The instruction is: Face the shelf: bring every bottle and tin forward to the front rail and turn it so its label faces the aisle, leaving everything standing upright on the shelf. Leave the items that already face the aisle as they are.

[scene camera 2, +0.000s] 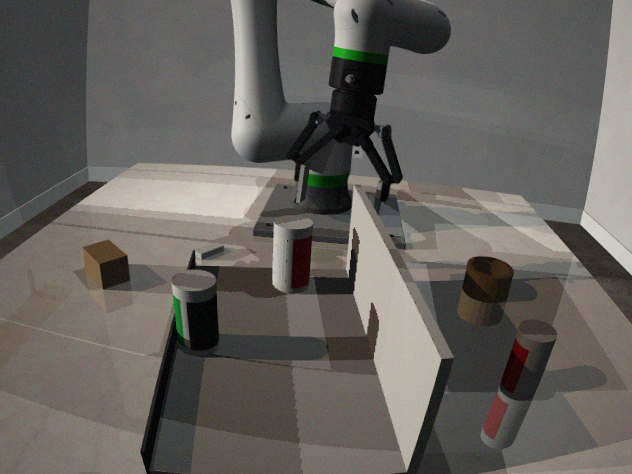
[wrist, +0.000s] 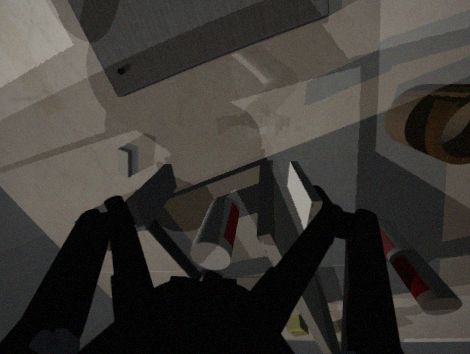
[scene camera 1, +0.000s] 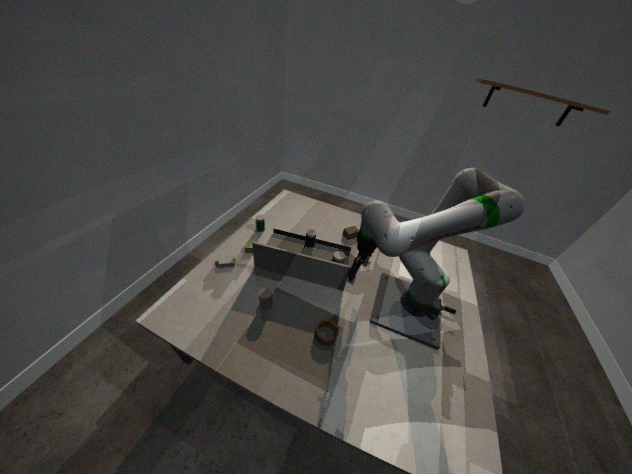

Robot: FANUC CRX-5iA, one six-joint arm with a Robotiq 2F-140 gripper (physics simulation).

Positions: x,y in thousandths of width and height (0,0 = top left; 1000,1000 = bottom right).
Labels:
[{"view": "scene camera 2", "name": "my gripper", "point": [534,442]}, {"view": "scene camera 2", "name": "brown ring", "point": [771,590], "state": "on the table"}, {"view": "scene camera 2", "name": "back panel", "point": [654,763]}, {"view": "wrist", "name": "my gripper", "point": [488,496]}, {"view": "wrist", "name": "brown ring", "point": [901,371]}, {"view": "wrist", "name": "dark front rail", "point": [331,648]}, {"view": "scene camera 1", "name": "back panel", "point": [482,564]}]

